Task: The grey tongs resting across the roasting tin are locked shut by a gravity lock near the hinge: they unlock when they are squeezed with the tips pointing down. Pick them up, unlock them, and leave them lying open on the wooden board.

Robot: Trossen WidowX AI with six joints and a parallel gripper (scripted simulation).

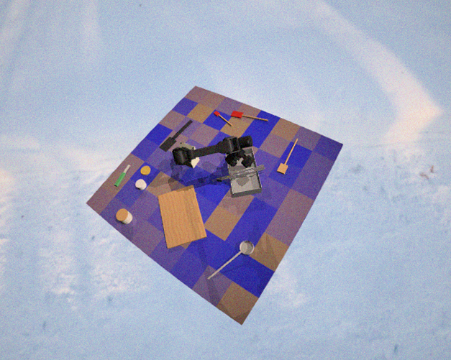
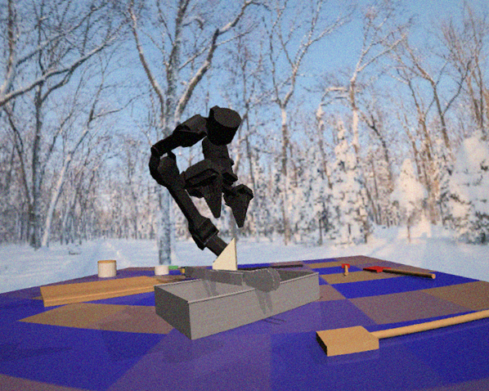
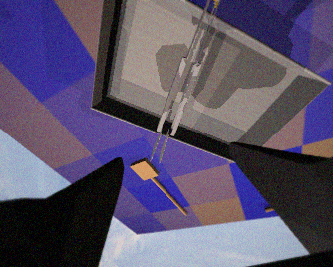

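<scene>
Right now the grey roasting tin is 15 cm below my gripper tip, 3 cm behind it and 1 cm to the left of it. Also, from my gripper tip: wooden board 43 cm to the right, 21 cm behind, 17 cm below; then yellow lock piece 11 cm below, 9 cm to the right, 8 cm behind; then white cylinder 59 cm behind, 40 cm to the right, 16 cm below.
</scene>
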